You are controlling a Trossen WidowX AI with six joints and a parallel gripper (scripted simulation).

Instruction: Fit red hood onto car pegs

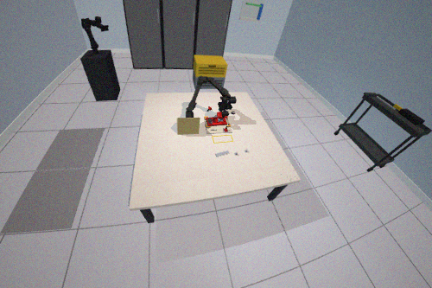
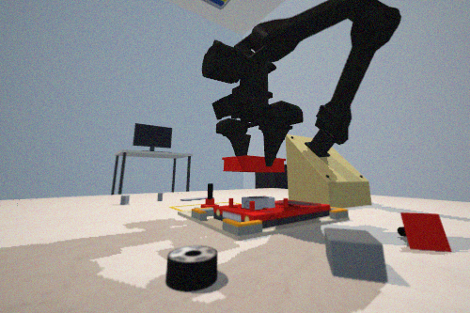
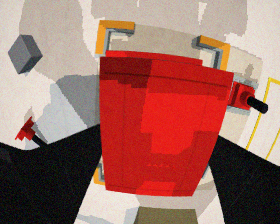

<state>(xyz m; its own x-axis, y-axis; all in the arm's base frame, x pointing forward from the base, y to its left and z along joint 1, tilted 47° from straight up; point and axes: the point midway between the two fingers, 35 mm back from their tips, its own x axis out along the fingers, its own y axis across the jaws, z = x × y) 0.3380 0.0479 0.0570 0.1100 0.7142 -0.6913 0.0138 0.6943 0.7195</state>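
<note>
Now: gripper tip 1 cm to the right of the grey engine block and 7 cm above it. Also, from my gripper tip: jig (3 cm behind, 2 cm to the right, 8 cm below); then red hood (1 cm above); then black wheel (19 cm ahead, 12 cm to the left, 9 cm below).
</note>
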